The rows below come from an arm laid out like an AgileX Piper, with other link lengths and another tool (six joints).
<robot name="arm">
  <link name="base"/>
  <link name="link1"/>
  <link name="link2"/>
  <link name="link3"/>
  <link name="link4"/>
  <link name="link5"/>
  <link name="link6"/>
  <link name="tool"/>
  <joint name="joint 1" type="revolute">
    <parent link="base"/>
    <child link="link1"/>
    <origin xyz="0 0 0.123" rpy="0 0 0"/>
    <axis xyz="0 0 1"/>
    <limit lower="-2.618" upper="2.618"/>
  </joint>
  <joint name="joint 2" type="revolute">
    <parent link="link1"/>
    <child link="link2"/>
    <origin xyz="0 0 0" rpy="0 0 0"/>
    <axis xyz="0 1 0"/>
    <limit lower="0" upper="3.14"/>
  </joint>
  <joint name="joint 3" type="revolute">
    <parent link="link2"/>
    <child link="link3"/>
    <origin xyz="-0.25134 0 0.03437" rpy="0 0 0"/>
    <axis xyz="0 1 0"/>
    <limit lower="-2.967" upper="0"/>
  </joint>
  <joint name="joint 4" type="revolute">
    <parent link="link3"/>
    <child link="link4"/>
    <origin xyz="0.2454 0 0.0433" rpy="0 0 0"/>
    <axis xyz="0.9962 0 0.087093"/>
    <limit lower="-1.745" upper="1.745"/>
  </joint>
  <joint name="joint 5" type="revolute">
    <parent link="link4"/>
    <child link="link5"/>
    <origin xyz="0 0 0" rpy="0 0 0"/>
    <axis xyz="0 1 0"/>
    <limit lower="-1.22" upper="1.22"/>
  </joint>
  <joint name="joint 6" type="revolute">
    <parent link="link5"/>
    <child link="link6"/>
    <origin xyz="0.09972 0 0.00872" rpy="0 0 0"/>
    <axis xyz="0.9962 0 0.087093"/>
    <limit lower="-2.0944" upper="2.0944"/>
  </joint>
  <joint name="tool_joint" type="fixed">
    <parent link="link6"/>
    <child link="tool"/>
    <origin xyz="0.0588 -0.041 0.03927" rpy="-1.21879 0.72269 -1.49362"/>
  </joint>
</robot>
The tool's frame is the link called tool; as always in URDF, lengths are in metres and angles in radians.
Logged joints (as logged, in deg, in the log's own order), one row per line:
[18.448 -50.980 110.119 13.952 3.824 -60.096]
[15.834 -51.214 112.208 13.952 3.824 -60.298]
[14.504 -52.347 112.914 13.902 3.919 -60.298]
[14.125 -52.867 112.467 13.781 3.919 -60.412]
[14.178 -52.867 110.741 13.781 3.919 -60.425]
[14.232 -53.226 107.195 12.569 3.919 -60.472]
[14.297 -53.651 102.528 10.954 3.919 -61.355]
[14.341 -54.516 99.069 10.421 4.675 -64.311]
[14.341 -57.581 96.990 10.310 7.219 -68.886]
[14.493 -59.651 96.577 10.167 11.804 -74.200]
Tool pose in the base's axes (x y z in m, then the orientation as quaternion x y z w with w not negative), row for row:
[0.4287 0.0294 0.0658 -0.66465 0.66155 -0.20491 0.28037]
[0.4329 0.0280 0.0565 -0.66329 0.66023 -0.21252 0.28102]
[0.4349 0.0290 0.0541 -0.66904 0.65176 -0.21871 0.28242]
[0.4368 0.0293 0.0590 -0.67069 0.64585 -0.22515 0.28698]
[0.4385 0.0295 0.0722 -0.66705 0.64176 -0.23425 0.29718]
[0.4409 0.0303 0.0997 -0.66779 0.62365 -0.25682 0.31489]
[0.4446 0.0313 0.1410 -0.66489 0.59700 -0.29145 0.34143]
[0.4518 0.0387 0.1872 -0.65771 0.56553 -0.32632 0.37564]
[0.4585 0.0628 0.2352 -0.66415 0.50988 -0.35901 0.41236]
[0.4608 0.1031 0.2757 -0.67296 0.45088 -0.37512 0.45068]
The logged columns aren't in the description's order. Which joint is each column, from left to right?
Columns, left to right: joint 5, joint 6, joint 2, joint 4, joint 1, joint 3.
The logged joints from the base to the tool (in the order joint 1, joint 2, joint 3, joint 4, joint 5, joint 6), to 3 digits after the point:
[3.824 110.119 -60.096 13.952 18.448 -50.980]
[3.824 112.208 -60.298 13.952 15.834 -51.214]
[3.919 112.914 -60.298 13.902 14.504 -52.347]
[3.919 112.467 -60.412 13.781 14.125 -52.867]
[3.919 110.741 -60.425 13.781 14.178 -52.867]
[3.919 107.195 -60.472 12.569 14.232 -53.226]
[3.919 102.528 -61.355 10.954 14.297 -53.651]
[4.675 99.069 -64.311 10.421 14.341 -54.516]
[7.219 96.990 -68.886 10.310 14.341 -57.581]
[11.804 96.577 -74.200 10.167 14.493 -59.651]

